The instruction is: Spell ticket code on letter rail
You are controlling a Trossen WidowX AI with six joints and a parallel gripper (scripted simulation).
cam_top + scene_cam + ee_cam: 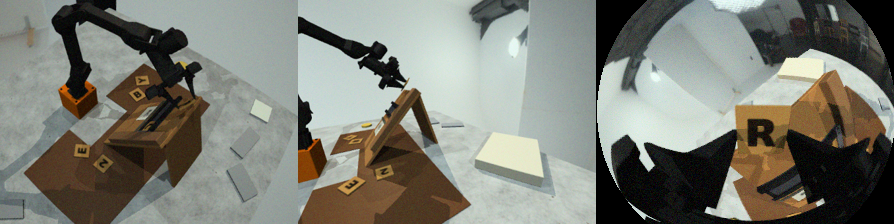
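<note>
Right now the white ticket is 20 cm below my gripper tip and 14 cm behind it. Also, from my gripper tip: yellow disc (38 cm to the left, 28 cm below, 24 cm behind); cream plate (44 cm to the left, 29 cm below, 21 cm ahead); letter tile (right at my gripper tip).
</note>
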